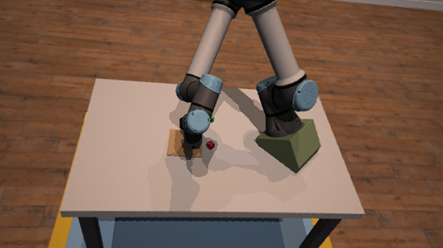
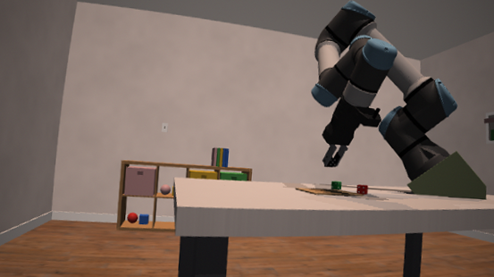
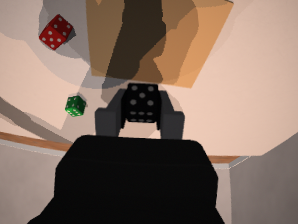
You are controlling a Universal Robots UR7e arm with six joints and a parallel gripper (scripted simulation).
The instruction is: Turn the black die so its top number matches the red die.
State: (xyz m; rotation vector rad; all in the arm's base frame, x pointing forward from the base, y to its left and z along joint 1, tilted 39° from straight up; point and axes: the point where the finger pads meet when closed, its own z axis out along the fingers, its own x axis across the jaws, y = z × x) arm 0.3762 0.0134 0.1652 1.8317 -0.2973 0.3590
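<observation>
Right now my hand is 10 mm to the left of the black die and 10 mm above it. From my hand the other things lie so: red die: 90 mm behind, 80 mm below, 30 mm to the left; green die: 150 mm behind, 110 mm to the right, 80 mm below; tan mat: 90 mm below, 10 mm to the right.
</observation>
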